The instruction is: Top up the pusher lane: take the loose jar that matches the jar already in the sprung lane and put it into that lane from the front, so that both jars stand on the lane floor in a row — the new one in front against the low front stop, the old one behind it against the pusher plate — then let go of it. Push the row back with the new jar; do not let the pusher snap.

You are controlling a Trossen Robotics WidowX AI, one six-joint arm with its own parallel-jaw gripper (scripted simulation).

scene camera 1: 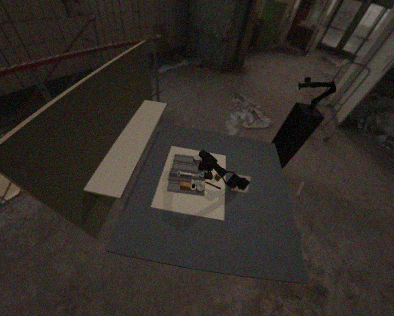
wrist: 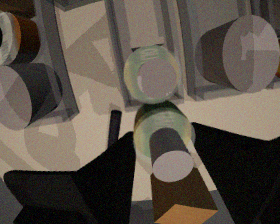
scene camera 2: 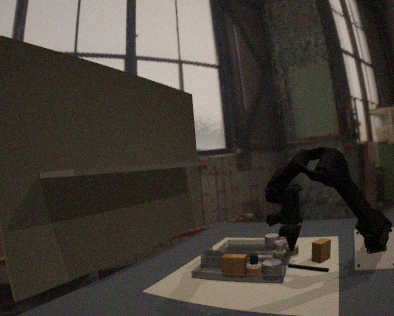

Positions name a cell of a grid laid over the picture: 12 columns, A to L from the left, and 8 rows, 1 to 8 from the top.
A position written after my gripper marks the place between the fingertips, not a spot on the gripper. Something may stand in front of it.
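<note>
My gripper (scene camera 2: I7) (wrist: G5), visible in scene camera 2, wrist view too.
</note>
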